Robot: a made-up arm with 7 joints.
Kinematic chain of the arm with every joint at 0, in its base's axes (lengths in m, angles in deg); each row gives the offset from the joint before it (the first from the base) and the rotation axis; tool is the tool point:
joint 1: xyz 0 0 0.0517 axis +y
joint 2: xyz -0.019 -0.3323 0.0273 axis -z
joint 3: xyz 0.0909 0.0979 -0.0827 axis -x
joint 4: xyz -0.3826 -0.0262 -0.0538 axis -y
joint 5: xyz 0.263 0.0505 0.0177 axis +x
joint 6: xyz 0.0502 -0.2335 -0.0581 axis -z
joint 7: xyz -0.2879 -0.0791 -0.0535 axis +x
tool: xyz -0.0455 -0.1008 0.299
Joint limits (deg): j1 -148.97..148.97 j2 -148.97..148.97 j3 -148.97..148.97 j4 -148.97..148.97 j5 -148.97..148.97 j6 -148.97..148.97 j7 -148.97..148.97
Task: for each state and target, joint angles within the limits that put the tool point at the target. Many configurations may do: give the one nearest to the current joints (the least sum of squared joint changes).
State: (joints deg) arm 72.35 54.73 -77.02 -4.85 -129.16 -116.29 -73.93
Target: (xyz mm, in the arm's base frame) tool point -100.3 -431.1 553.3
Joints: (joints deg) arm 56.74 63.84 -92.89 3.57 -111.96 -107.46 -83.59
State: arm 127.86 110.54 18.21 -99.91 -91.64 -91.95 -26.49
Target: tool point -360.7 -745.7 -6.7
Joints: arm 116.92 109.64 5.08 -78.34 -96.53 -83.80 -32.58
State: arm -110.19 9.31 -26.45 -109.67 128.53 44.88 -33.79
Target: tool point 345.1 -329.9 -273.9
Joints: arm -111.25 -1.74 -23.45 -110.64 128.18 47.24 -33.29
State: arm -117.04 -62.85 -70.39 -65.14 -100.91 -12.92 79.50
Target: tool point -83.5 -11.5 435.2
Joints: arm -124.54 -47.77 -70.28 -58.33 -91.12 -34.95 84.34
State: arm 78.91 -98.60 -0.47 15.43 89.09 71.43 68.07
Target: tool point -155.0 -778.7 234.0
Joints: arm 80.08 -93.05 -1.01 15.03 88.91 77.62 66.95
